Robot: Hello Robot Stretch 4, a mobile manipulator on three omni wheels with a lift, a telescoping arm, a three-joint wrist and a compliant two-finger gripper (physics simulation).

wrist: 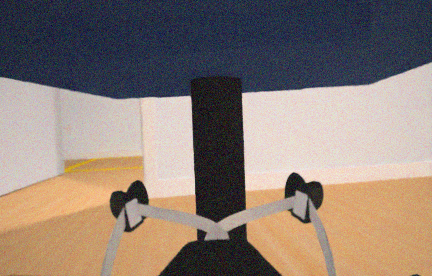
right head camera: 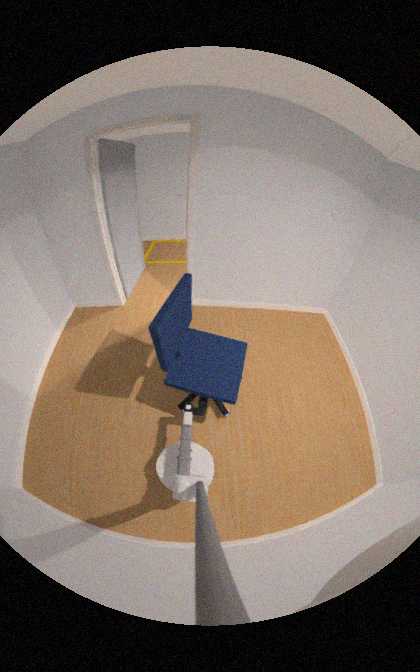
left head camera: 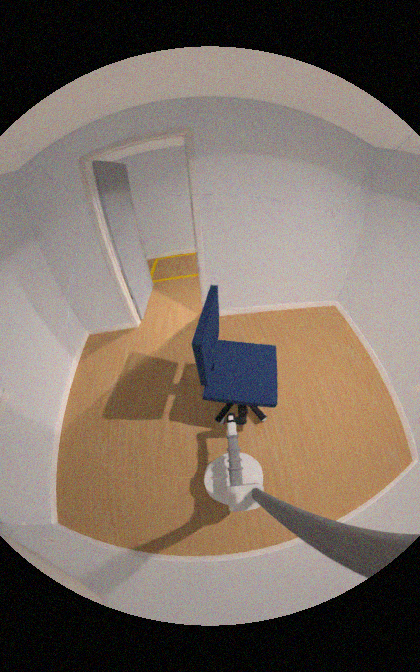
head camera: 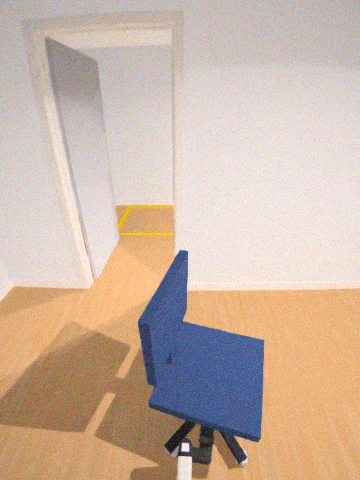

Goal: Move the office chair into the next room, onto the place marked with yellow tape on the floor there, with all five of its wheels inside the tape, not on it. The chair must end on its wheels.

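Frame: origin at the robot's base, x ahead, y left, z up, level; centimetres.
Seen in the pictures: gripper, fingertip midpoint: point(wrist: 216, 192).
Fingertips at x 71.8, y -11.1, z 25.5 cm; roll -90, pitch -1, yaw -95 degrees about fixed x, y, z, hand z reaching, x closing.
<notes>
Offsets run from my fingertips to a thing's top centre. "pt": to the spot under its first point.
The blue office chair @(pt dz +18.7, dx -2.5, dy -1.4 cm) point(head camera: 215, 375) point(left head camera: 245, 375) point(right head camera: 210, 360) stands upright on its base in front of the robot, its backrest on the left. In the wrist view the underside of its seat @(pt dz +11.3, dx -9.0, dy +0.4 cm) point(wrist: 215, 40) fills the top and its black column @(dz +10.7, dx +1.1, dy -0.4 cm) point(wrist: 219, 150) stands between the fingertips in the picture. My gripper point(wrist: 216, 192) is open, fingertips wide apart on either side of the column and not touching it. Its fingers are hidden under the seat in the head views. The yellow tape point(head camera: 147, 234) point(left head camera: 175, 278) point(right head camera: 166, 261) point(wrist: 105, 169) shows partly through the doorway; its right part is hidden.
The grey door point(head camera: 82, 150) point(left head camera: 120, 225) point(right head camera: 117, 210) stands open at the left side of the doorway, behind and left of the chair. The right door post point(head camera: 178, 150) point(wrist: 149, 150) adjoins the white wall point(head camera: 270, 175) behind the chair. Side walls enclose the room.
</notes>
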